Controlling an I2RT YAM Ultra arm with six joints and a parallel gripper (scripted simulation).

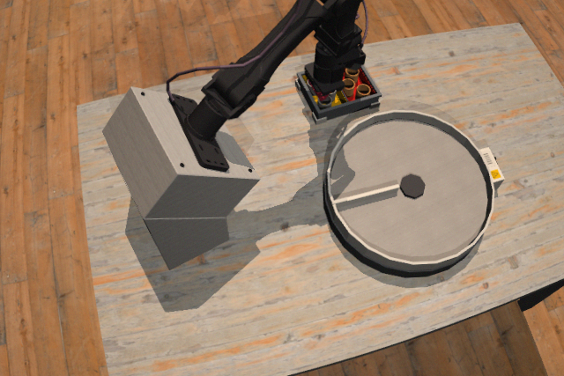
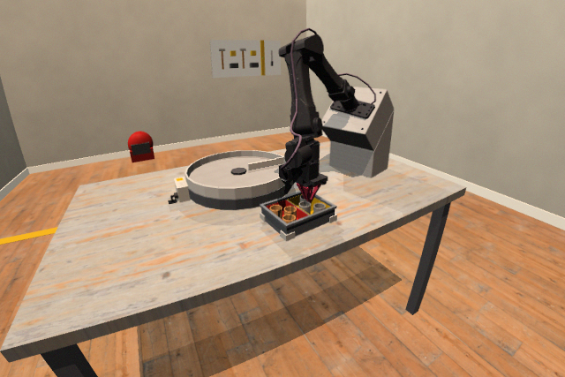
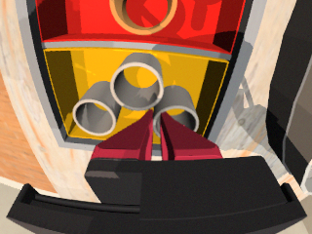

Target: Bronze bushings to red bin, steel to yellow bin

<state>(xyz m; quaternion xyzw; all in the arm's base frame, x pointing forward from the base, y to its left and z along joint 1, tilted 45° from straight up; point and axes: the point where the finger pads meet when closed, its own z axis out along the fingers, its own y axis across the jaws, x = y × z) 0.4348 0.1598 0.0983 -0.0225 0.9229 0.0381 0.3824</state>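
My gripper is now 3 cm above the yellow bin, 2 cm to the right of it and 2 cm short of it. The rest, counted from my hand: red bin: 10 cm ahead, 3 cm below, 2 cm to the left; then turntable: 33 cm to the right, 10 cm ahead, 1 cm above; then two-part bin tray: 6 cm ahead, 2 cm to the left, 2 cm below.
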